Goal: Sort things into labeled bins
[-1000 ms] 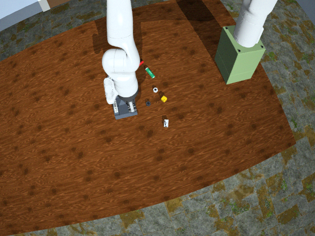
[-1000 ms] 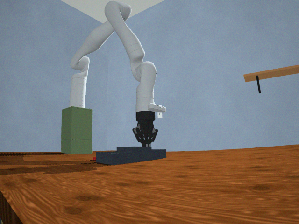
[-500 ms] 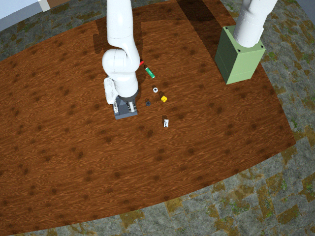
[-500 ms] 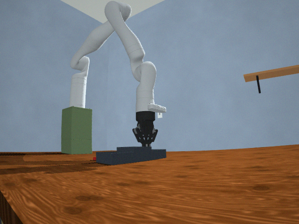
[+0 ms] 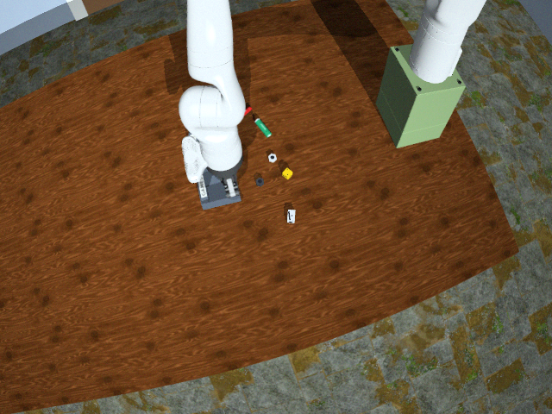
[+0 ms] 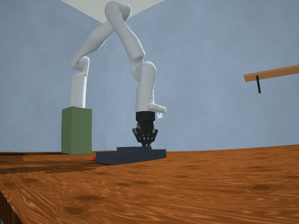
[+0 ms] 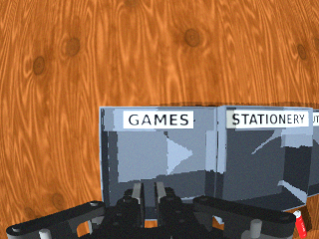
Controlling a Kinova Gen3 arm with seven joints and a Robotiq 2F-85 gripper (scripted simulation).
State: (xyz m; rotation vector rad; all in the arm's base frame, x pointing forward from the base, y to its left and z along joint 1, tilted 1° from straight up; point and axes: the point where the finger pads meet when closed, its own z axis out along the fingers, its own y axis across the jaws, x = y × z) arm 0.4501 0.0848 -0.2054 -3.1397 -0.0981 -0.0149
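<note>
The metal nut is 100 mm behind my hand, 50 mm to the right of it and 30 mm below it. Round my hand: dark nut: 60 mm behind, 30 mm below; then yellow die: 120 mm behind, 30 mm below; then white domino: 110 mm behind, 100 mm to the left, 30 mm below.
</note>
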